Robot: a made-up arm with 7 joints. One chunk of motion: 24 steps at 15 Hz.
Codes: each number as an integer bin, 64 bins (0 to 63) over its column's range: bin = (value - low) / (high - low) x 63, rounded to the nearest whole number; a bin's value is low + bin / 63 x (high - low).
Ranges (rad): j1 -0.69..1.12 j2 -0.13..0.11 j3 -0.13..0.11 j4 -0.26..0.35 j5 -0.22..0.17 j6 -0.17..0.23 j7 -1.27..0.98
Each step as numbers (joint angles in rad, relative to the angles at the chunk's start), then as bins.
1 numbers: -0.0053 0.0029 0.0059 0.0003 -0.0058 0.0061 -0.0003
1 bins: 24 35 36 27 35 28 36
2 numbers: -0.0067 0.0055 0.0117 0.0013 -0.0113 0.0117 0.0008
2 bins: 24 36 37 27 34 29 36
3 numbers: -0.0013 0.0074 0.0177 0.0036 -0.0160 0.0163 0.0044
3 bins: 24 36 39 27 33 29 36
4 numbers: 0.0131 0.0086 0.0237 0.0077 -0.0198 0.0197 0.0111
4 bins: 24 36 40 28 32 30 36
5 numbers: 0.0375 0.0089 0.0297 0.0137 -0.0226 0.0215 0.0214
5 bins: 25 36 42 28 32 30 36
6 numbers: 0.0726 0.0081 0.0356 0.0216 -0.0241 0.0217 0.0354
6 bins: 27 36 43 29 32 30 37
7 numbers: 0.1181 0.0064 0.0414 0.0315 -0.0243 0.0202 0.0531
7 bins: 28 36 45 30 32 30 37
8 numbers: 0.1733 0.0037 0.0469 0.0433 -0.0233 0.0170 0.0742
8 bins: 30 35 46 31 32 29 38
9 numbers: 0.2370 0.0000 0.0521 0.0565 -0.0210 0.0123 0.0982
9 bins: 32 34 48 33 32 29 38
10 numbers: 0.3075 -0.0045 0.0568 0.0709 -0.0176 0.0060 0.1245
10 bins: 35 33 49 34 33 28 39
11 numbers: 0.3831 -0.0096 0.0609 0.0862 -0.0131 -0.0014 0.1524
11 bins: 37 32 50 36 33 27 40
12 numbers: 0.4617 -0.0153 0.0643 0.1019 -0.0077 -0.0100 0.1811
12 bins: 40 30 51 37 34 25 41
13 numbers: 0.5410 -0.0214 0.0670 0.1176 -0.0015 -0.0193 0.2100
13 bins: 43 29 52 39 35 24 41
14 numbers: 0.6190 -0.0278 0.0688 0.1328 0.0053 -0.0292 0.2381
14 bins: 46 27 52 41 36 22 42
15 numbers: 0.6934 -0.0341 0.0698 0.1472 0.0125 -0.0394 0.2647
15 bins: 48 25 52 42 38 21 43
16 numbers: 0.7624 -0.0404 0.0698 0.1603 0.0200 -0.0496 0.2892
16 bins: 51 24 52 43 39 19 44
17 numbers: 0.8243 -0.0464 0.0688 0.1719 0.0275 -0.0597 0.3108
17 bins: 53 22 52 45 40 17 44
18 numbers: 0.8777 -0.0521 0.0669 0.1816 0.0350 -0.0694 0.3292
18 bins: 55 20 52 46 41 16 45
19 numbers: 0.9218 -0.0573 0.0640 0.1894 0.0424 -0.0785 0.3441
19 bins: 56 19 51 46 42 14 45
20 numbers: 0.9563 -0.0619 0.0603 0.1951 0.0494 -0.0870 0.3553
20 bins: 57 18 50 47 44 13 46
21 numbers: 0.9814 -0.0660 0.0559 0.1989 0.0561 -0.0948 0.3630
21 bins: 58 17 49 47 45 12 46
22 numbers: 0.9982 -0.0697 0.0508 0.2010 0.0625 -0.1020 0.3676
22 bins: 59 16 47 48 46 11 46
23 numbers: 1.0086 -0.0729 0.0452 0.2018 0.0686 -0.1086 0.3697
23 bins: 59 15 46 48 47 10 46
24 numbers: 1.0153 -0.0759 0.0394 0.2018 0.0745 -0.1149 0.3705
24 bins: 59 14 44 48 48 9 46
